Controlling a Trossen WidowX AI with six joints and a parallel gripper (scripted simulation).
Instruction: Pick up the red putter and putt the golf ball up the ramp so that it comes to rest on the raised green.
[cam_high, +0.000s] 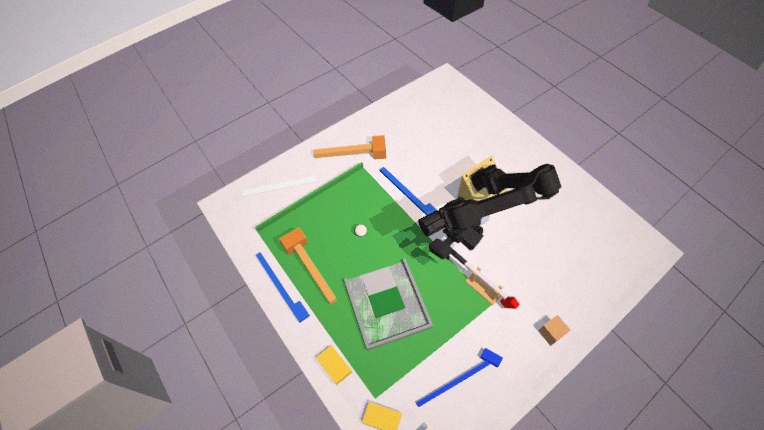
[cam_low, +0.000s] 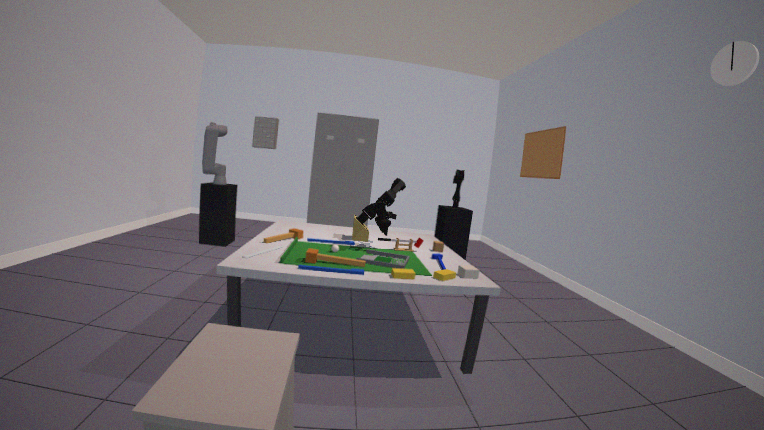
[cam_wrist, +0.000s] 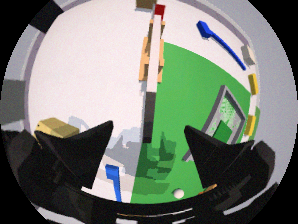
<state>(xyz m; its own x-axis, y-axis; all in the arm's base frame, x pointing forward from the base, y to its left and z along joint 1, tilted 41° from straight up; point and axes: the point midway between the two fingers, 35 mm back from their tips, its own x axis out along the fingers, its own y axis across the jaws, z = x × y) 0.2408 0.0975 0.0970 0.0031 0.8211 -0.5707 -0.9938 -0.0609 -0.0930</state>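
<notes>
The wooden stand is 130 mm to the left of my gripper tip, 60 mm below it and 10 mm behind it. Also, from my gripper tip: white golf ball (290 mm to the right, 180 mm ahead, 70 mm below); tan cube (380 mm to the left, 80 mm behind, 70 mm below); green mat (240 mm ahead, 180 mm to the right, 100 mm below).
</notes>
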